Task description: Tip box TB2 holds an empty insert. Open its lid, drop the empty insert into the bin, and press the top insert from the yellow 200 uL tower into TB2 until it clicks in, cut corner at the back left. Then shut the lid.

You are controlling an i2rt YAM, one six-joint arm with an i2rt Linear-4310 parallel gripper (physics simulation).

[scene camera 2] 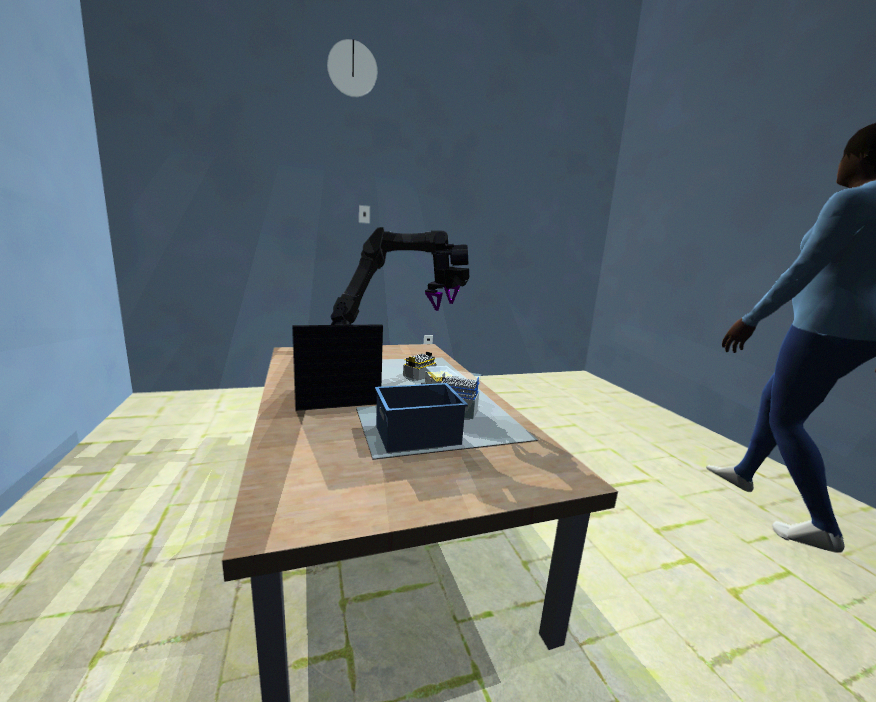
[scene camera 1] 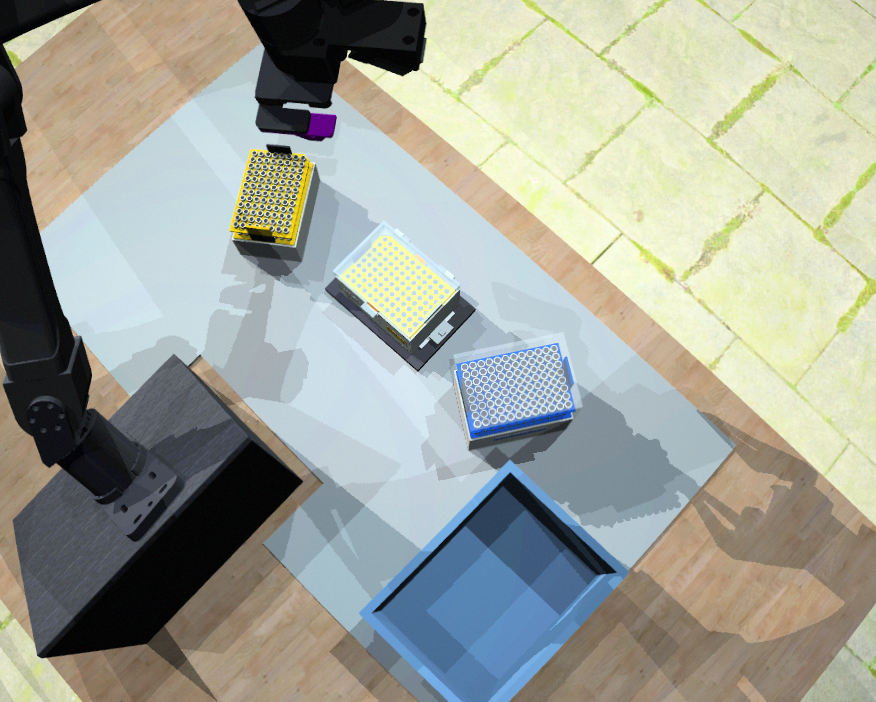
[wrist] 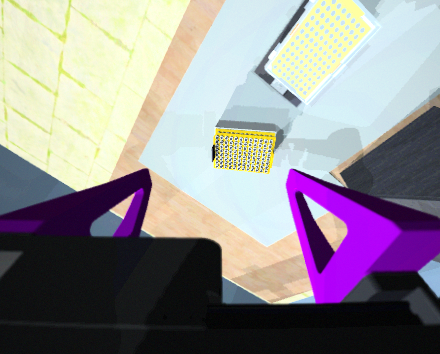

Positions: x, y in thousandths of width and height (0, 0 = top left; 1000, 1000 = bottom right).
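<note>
My gripper (scene camera 1: 370, 132) open, holds nothing. My gripper (wrist: 499, 499), wrist view. Grey mat (scene camera 2: 561, 608). Grey mat (wrist: 874, 236), wrist view.
</note>
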